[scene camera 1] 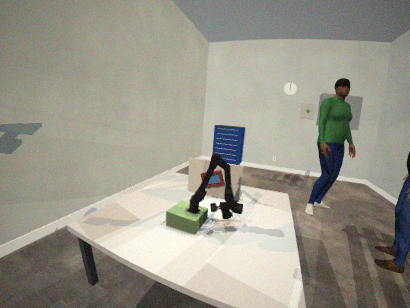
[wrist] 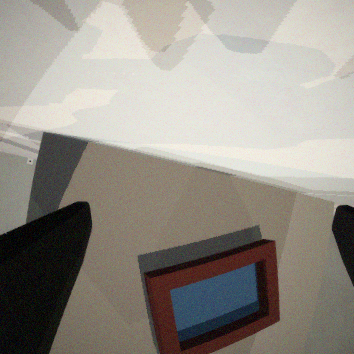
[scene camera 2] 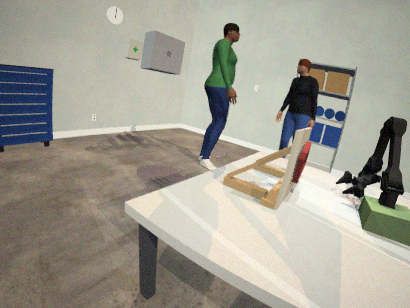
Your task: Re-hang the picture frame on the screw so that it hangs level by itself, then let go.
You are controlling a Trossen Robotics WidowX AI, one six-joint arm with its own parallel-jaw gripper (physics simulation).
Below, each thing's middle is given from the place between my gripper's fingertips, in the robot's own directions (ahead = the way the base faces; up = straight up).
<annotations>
Now: hand 20 cm short of the picture frame [wrist: 232, 294], 19 cm to the right of it and 11 cm below it. Round my hand: wooden board stand [scene camera 2: 268, 199] (35 cm ahead, 21 cm to the left, 6 cm above); then beige upright board [scene camera 1: 196, 166] (22 cm ahead, 19 cm to the left, 10 cm above).
</annotations>
